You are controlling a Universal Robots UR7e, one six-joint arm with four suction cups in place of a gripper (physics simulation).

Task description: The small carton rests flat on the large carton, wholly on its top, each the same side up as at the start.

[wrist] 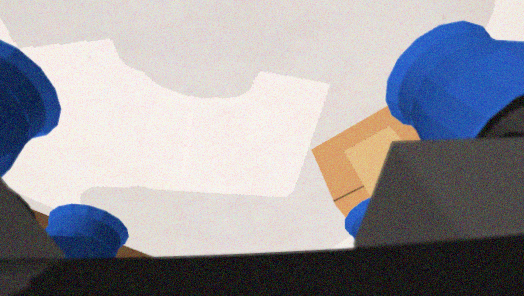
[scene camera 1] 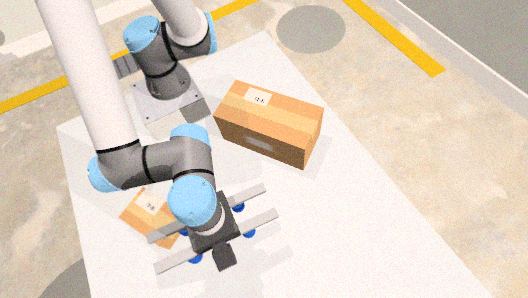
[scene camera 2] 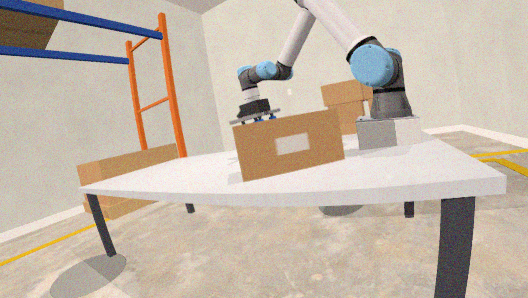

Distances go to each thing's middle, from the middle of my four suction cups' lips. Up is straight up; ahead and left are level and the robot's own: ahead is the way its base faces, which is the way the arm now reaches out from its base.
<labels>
Right now my suction cup is 14 cm past the small carton [scene camera 1: 146,212], 17 cm to the left of it and 11 cm above it. Also, from my suction cup: large carton [scene camera 1: 286,129] (26 cm behind, 26 cm to the left, 7 cm below).
</labels>
